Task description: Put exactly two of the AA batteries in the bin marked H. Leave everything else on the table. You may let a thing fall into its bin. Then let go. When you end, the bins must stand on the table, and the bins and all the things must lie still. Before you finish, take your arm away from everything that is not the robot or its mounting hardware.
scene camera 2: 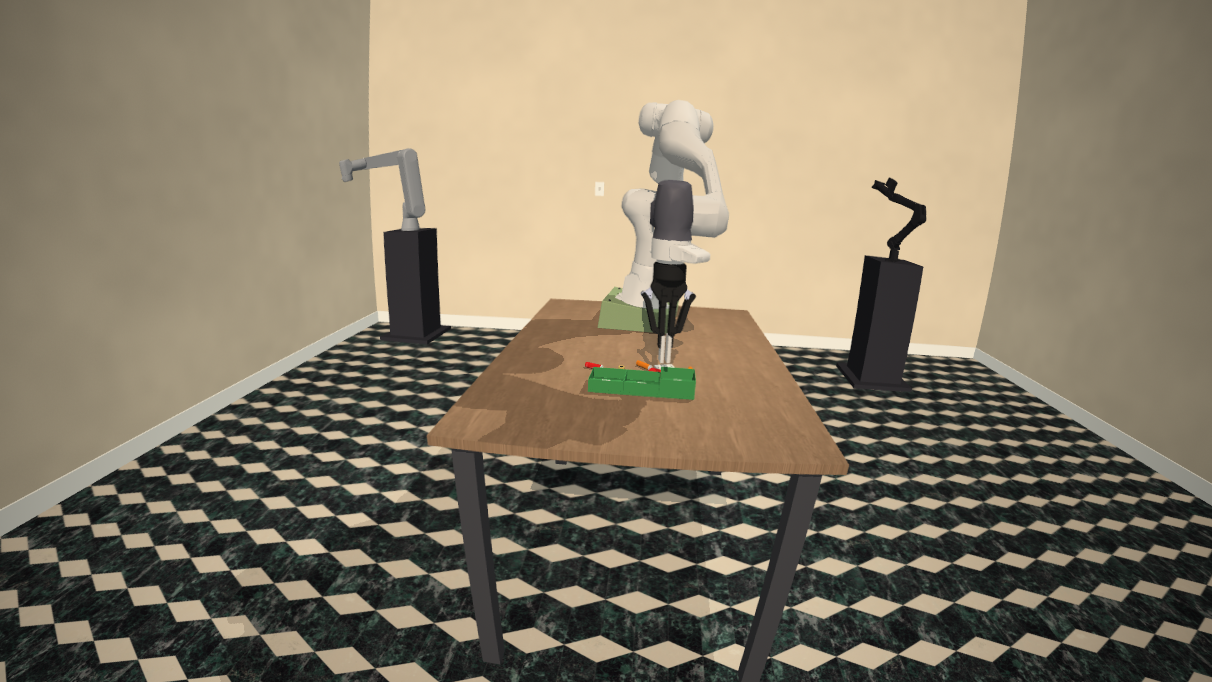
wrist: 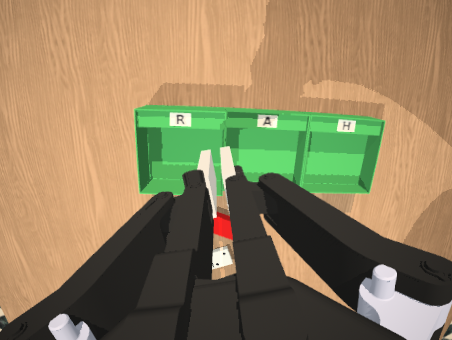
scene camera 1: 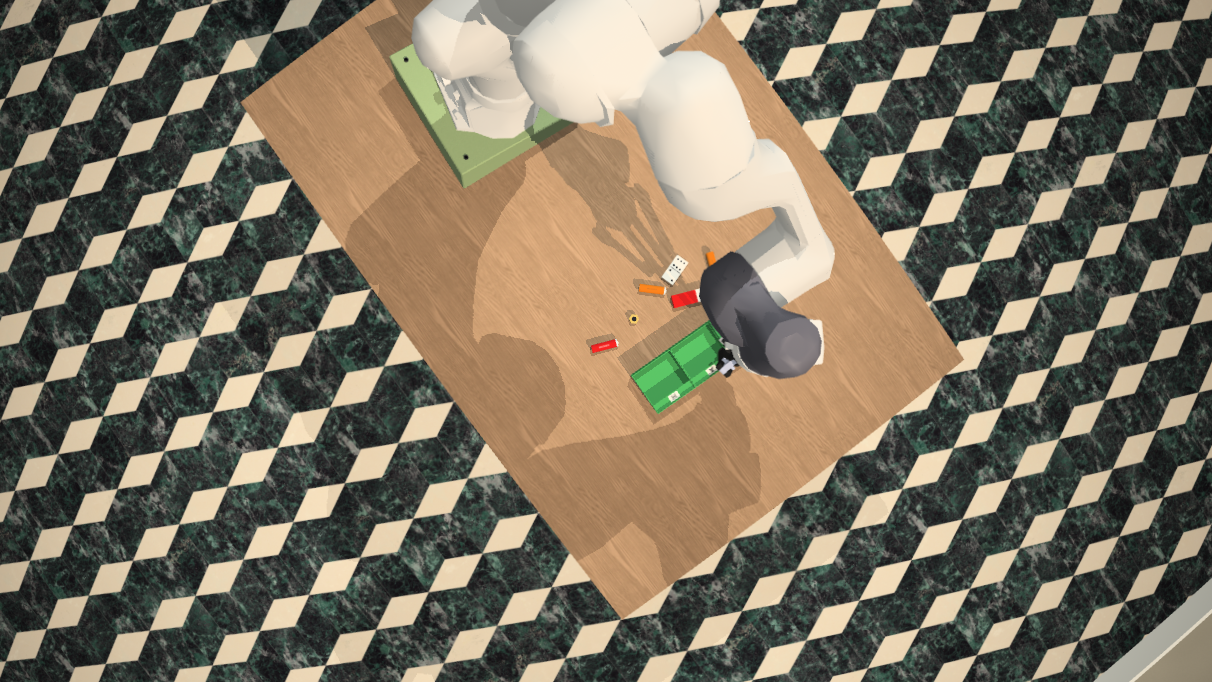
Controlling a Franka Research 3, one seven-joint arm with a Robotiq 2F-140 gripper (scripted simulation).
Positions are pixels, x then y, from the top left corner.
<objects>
green three-part bin: scene camera 2 678, 383; wrist 166, 148; scene camera 1 663, 380
</objects>
